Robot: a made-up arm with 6 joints. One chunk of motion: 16 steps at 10 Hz.
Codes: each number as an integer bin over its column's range. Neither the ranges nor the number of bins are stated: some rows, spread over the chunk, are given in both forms.
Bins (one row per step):
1: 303 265 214 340 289 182
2: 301 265 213 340 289 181
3: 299 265 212 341 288 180
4: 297 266 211 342 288 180
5: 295 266 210 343 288 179
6: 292 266 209 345 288 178
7: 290 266 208 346 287 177
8: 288 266 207 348 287 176
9: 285 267 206 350 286 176
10: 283 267 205 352 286 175
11: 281 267 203 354 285 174
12: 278 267 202 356 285 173
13: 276 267 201 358 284 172
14: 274 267 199 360 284 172
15: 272 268 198 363 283 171
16: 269 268 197 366 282 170
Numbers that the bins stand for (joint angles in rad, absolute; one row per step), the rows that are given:
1: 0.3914 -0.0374 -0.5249 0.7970 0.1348 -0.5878
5: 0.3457 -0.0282 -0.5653 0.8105 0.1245 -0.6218
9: 0.2886 -0.0190 -0.6058 0.8422 0.1040 -0.6558
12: 0.2486 -0.0190 -0.6463 0.8693 0.0937 -0.6898
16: 0.1971 -0.0098 -0.6969 0.9145 0.0628 -0.7238
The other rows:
2: 0.3800 -0.0374 -0.5350 0.7970 0.1348 -0.5991
3: 0.3686 -0.0374 -0.5451 0.8015 0.1245 -0.6105
4: 0.3571 -0.0282 -0.5552 0.8060 0.1245 -0.6105
6: 0.3286 -0.0282 -0.5755 0.8196 0.1245 -0.6331
7: 0.3171 -0.0282 -0.5856 0.8241 0.1142 -0.6445
8: 0.3057 -0.0282 -0.5957 0.8332 0.1142 -0.6558
10: 0.2771 -0.0190 -0.6159 0.8512 0.1040 -0.6671
11: 0.2657 -0.0190 -0.6362 0.8603 0.0937 -0.6785
13: 0.2371 -0.0190 -0.6564 0.8784 0.0834 -0.7011
14: 0.2257 -0.0190 -0.6766 0.8874 0.0834 -0.7011
15: 0.2143 -0.0098 -0.6868 0.9010 0.0731 -0.7124

